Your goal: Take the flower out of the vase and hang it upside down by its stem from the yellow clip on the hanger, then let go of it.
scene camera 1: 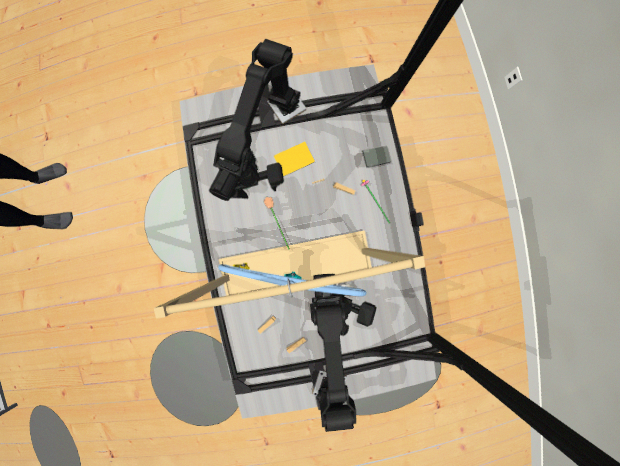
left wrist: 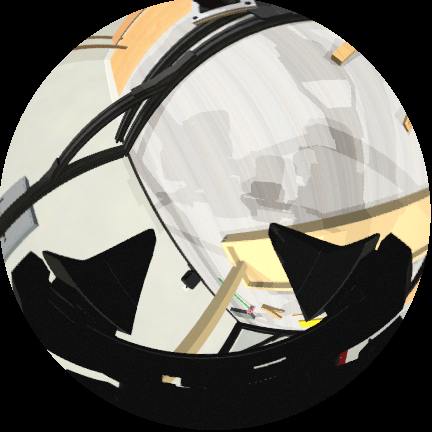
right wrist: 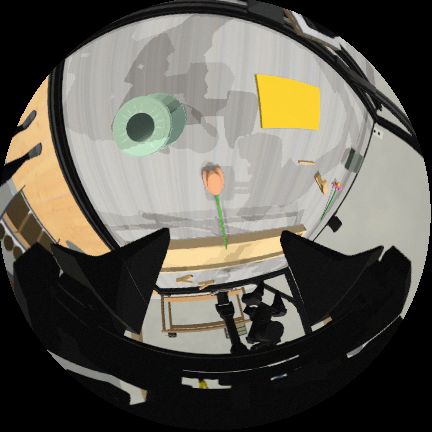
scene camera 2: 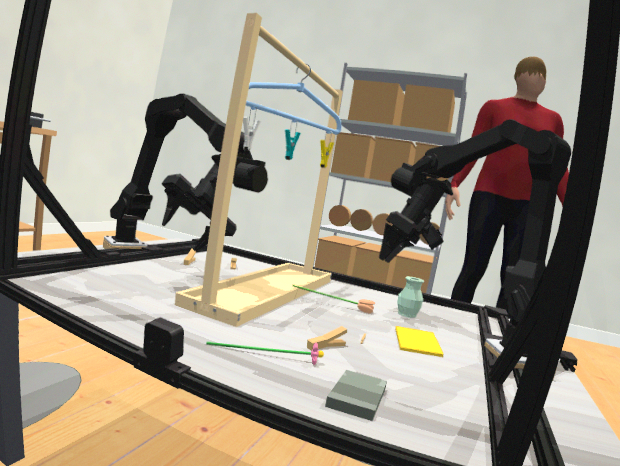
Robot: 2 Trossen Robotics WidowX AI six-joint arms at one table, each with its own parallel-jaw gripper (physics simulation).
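Seen in the pictures: left gripper, fingertip midpoint: (scene camera 1: 356, 300) (left wrist: 212, 231) (right wrist: 269, 285) (scene camera 2: 179, 238); right gripper, fingertip midpoint: (scene camera 1: 261, 193) (right wrist: 227, 235) (scene camera 2: 383, 260); left arm's base at its link origin: (right wrist: 221, 292) (scene camera 2: 125, 240); right arm's base at its link origin: (scene camera 1: 286, 104).
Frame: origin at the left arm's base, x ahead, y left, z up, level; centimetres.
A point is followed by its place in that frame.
Observation:
The orange flower (scene camera 1: 269, 201) @[z -0.5, x 57.0, y 37.2 cm] (scene camera 2: 365, 305) @[z -1.3, x 57.4, y 36.2 cm] (right wrist: 214, 181) @[z -0.4, x 57.2, y 37.9 cm] is out of the vase and lies low, head on the table side and green stem end reaching the rack's wooden base. The green vase (scene camera 2: 410, 297) @[z 1.6, x 63.0, y 45.0 cm] (right wrist: 162, 125) @[z 5.6, x 62.2, y 45.9 cm] stands upright and empty; my right arm hides it in scene camera 1. The yellow clip (scene camera 2: 326, 153) @[z 31.2, x 38.4, y 34.4 cm] (scene camera 1: 241, 266) @[z 32.8, x 38.0, y 35.0 cm] hangs at one end of the blue hanger (scene camera 2: 275, 86) @[z 42.4, x 40.1, y 15.1 cm] (scene camera 1: 250, 273) @[z 42.8, x 38.5, y 31.2 cm], with no flower. My right gripper (right wrist: 227, 235) @[z 9.1, x 57.8, y 39.0 cm] is open and empty above the table near the vase and flower. My left gripper (left wrist: 212, 231) @[z 7.6, x 33.7, y 1.5 cm] is open and empty on the rack's other side.
The wooden rack (scene camera 2: 232, 165) @[z 23.9, x 50.4, y 2.0 cm] carries the hanger, with a teal clip (scene camera 2: 290, 144) @[z 31.1, x 39.5, y 22.1 cm] and a white clip (scene camera 2: 249, 132) @[z 31.4, x 40.7, y 10.3 cm]. A pink flower (scene camera 2: 260, 348) @[z -2.2, x 66.8, y 1.4 cm], a yellow pad (scene camera 2: 419, 341) @[z -2.6, x 74.8, y 32.6 cm], a grey-green block (scene camera 2: 356, 393) @[z -1.8, x 83.5, y 4.4 cm] and several wooden pieces lie on the table.

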